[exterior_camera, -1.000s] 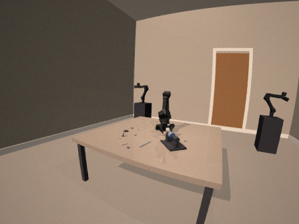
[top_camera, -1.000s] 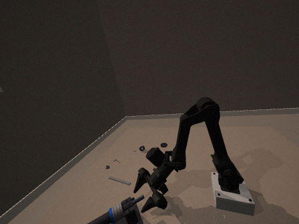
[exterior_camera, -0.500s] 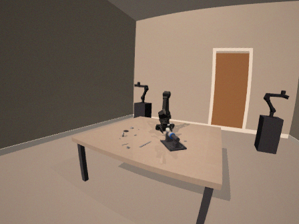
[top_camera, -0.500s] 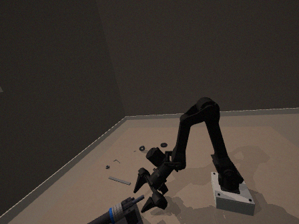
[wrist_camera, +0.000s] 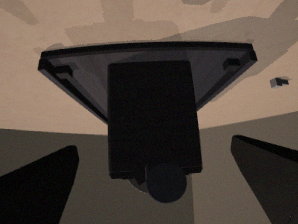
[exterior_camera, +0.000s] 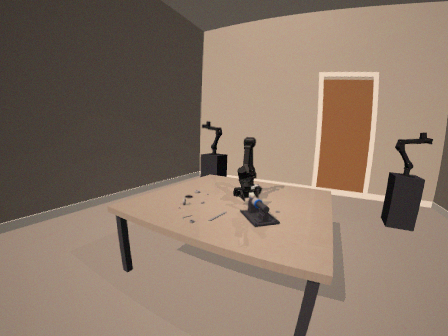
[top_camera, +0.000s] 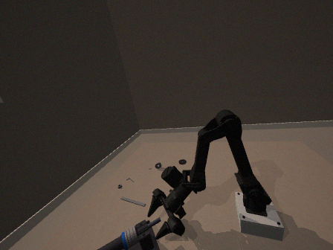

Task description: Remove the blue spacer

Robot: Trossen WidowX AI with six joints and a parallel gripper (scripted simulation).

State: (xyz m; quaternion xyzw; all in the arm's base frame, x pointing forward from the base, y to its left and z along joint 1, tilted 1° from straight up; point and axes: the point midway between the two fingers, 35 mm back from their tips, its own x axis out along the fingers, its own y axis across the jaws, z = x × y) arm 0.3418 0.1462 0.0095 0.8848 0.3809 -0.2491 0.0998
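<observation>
The pale grey spacer is 5 cm to the left of my gripper tip, 5 cm ahead of it and 1 cm above it. From my gripper tip the other things lie so: shaft 3 cm to the left, 3 cm ahead, 1 cm above; then flat grey strip 20 cm ahead, 12 cm to the right, 7 cm below; then blue spacer 7 cm to the left, 7 cm ahead, 1 cm above.
</observation>
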